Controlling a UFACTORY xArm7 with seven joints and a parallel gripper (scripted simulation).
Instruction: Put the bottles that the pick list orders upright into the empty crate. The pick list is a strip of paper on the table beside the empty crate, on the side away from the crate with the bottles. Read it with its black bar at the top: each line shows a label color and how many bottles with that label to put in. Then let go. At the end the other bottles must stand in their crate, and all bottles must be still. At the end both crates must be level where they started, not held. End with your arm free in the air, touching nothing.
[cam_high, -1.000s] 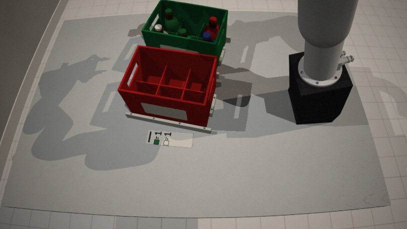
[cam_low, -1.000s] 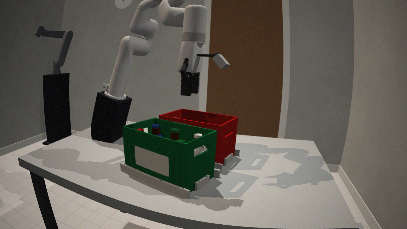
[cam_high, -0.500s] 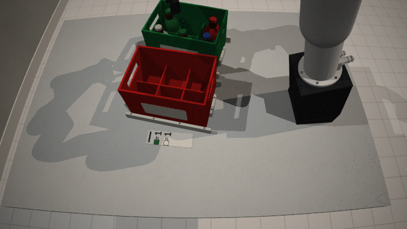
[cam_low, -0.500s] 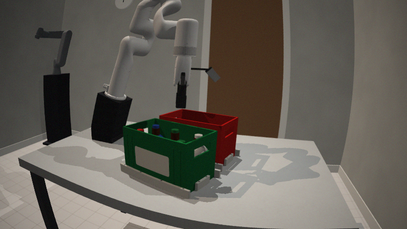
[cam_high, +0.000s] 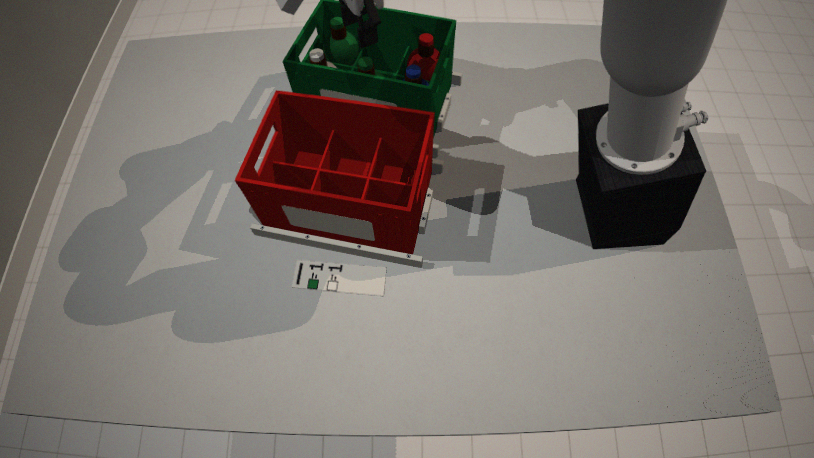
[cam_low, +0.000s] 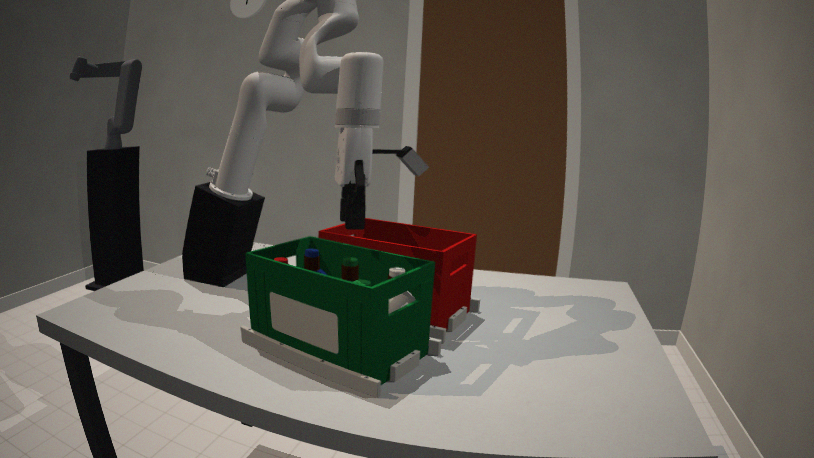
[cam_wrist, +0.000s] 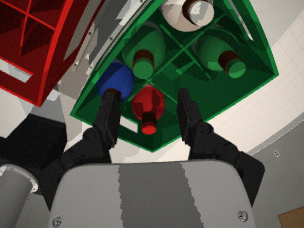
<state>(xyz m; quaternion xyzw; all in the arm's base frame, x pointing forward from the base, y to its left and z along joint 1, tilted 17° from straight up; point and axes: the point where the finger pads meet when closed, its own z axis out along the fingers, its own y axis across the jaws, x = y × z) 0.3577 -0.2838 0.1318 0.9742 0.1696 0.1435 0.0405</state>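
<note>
My hand is 20 mm past the green crate, 40 mm to the left of it and 160 mm above it. From my hand the other things lie so: white-capped bottle 80 mm ahead, 40 mm to the right, 150 mm below; then blue bottle 80 mm behind, 40 mm to the left, 150 mm below; then red bottle 120 mm behind, 40 mm to the right, 150 mm below.
</note>
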